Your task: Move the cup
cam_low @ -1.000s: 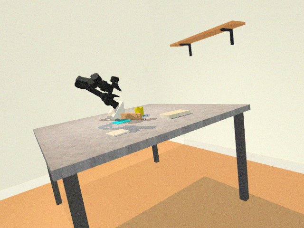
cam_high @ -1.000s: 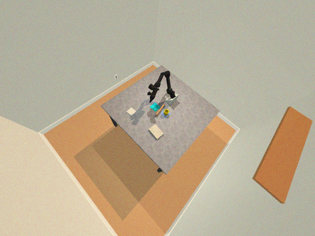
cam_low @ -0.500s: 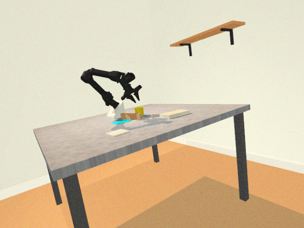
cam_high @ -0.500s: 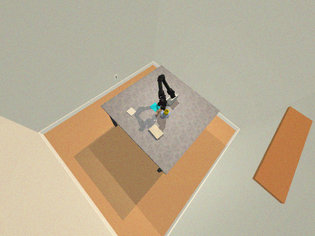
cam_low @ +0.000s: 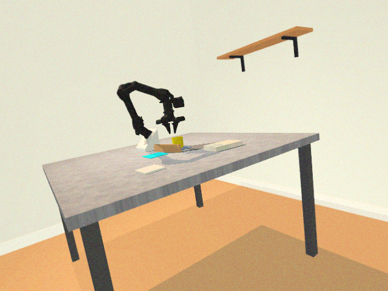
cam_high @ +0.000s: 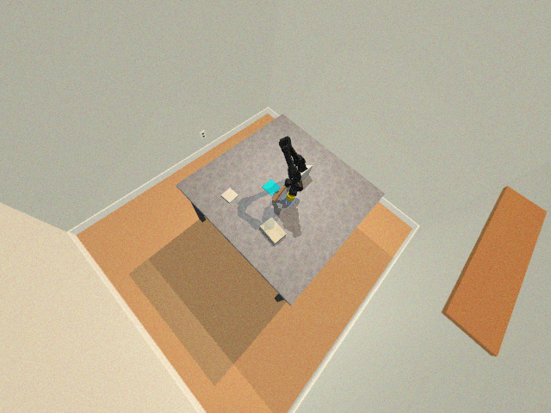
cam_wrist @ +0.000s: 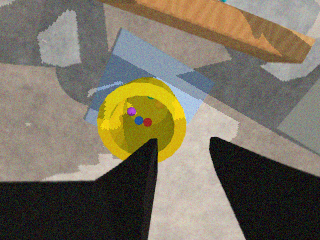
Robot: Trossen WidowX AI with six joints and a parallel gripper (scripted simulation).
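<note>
Now: the blue marble 80 mm below my gripper tip, 40 mm to the left of it and 20 mm ahead of it. Also, from my gripper tip: light blue pad (110 mm below, 30 mm ahead, 20 mm to the left); wooden block (80 mm below, 70 mm to the right, 60 mm ahead); purple marble (80 mm below, 40 mm ahead, 30 mm to the left).
</note>
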